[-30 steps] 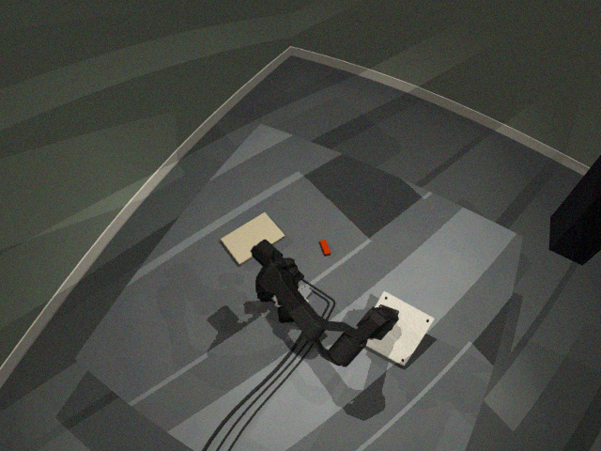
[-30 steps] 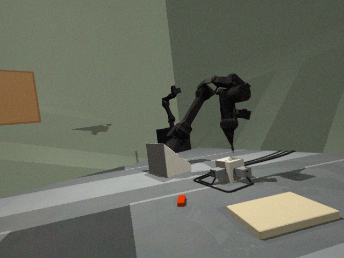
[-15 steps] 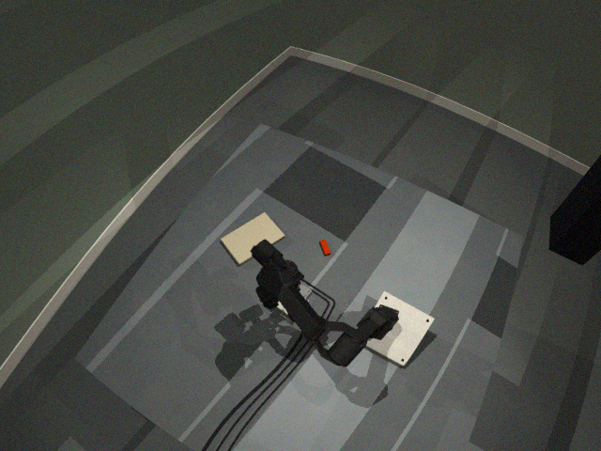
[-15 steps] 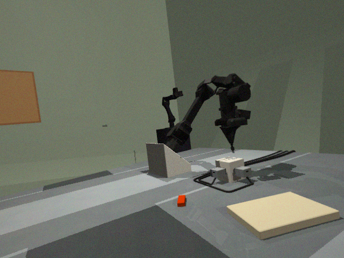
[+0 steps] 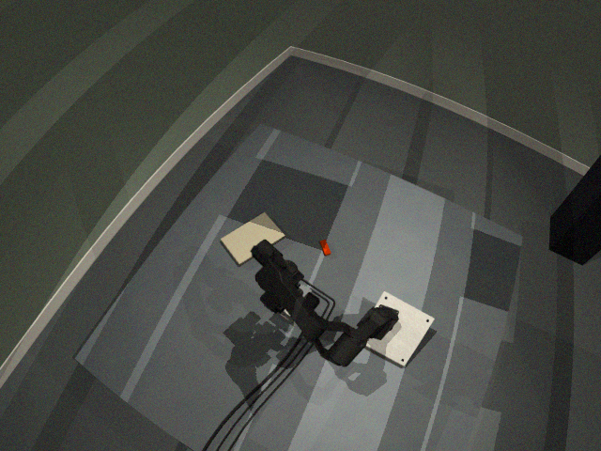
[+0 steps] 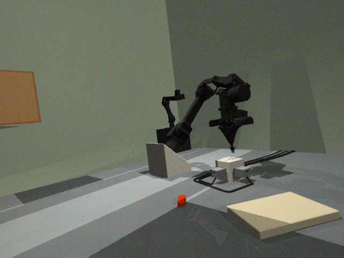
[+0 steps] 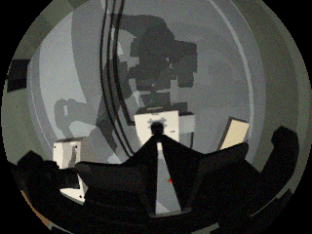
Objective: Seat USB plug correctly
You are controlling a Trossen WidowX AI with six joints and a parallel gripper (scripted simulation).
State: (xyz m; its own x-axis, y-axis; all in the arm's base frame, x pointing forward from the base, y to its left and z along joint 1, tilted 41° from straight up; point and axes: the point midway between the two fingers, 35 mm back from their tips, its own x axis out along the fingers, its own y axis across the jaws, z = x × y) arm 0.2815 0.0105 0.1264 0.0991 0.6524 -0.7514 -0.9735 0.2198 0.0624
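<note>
The dark USB plug lies 2 cm below my gripper tip. Also, from my gripper tip: flat beige slab 25 cm ahead, 21 cm to the right, 13 cm below.
</note>
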